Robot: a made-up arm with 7 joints.
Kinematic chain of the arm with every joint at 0, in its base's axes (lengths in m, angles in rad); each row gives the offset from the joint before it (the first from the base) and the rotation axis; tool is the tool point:
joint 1: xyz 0 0 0.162 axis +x
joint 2: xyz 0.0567 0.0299 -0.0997 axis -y
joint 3: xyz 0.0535 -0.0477 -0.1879 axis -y
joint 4: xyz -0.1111 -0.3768 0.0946 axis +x
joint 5: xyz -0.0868 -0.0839 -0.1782 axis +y
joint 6: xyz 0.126 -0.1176 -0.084 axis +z
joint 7: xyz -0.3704 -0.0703 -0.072 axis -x
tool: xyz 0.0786 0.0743 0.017
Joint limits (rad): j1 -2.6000..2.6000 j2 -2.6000..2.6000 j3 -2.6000..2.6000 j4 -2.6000..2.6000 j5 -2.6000..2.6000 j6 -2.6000..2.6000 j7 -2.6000..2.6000
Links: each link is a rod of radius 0.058 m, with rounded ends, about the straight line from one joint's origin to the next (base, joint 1, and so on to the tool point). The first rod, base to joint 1, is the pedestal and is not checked.
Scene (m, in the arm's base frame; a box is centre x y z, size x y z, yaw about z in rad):
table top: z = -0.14
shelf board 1: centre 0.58 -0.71 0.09 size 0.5 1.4 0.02 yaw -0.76
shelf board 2: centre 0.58 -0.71 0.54 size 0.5 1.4 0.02 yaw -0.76
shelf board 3: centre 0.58 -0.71 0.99 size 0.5 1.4 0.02 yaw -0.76
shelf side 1: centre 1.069 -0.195 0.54 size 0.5 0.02 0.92 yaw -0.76
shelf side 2: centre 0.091 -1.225 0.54 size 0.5 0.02 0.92 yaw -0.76
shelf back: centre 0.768 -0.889 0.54 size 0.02 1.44 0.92 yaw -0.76
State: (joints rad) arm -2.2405 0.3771 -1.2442 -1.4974 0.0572 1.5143 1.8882
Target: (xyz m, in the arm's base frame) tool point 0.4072 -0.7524 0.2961
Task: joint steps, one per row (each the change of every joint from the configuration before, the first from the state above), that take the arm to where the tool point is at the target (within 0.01 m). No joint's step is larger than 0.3 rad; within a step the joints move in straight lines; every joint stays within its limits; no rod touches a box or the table.
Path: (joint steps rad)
1: 0.0605 0.0851 -0.0607 0.2873 0.0224 0.1206 0.0398
2: 0.0606 0.0851 -0.0606 0.2872 0.0223 0.1207 0.0399
3: 0.0605 0.0851 -0.0607 0.2873 0.0224 0.1206 0.0398
4: 0.0605 0.0851 -0.0607 0.2872 0.0223 0.1206 0.0399
5: 0.0606 0.0851 -0.0607 0.2873 0.0224 0.1207 0.0398
6: 0.0605 0.0850 -0.0606 0.2872 0.0223 0.1206 0.0399
7: 0.0605 0.0851 -0.0607 0.2873 0.0224 0.1206 0.0398
8: 0.0606 0.0851 -0.0607 0.2872 0.0224 0.1207 0.0399
9: 0.0605 0.0851 -0.0606 0.2873 0.0223 0.1206 0.0398
10: 0.2264 -0.0642 0.2222 -0.2462 -0.0928 0.0000 -0.0215
11: 0.2263 -0.0641 0.2222 -0.2462 -0.0928 0.0000 -0.0215
12: 0.2263 -0.0642 0.2222 -0.2462 -0.0928 0.0000 -0.0215

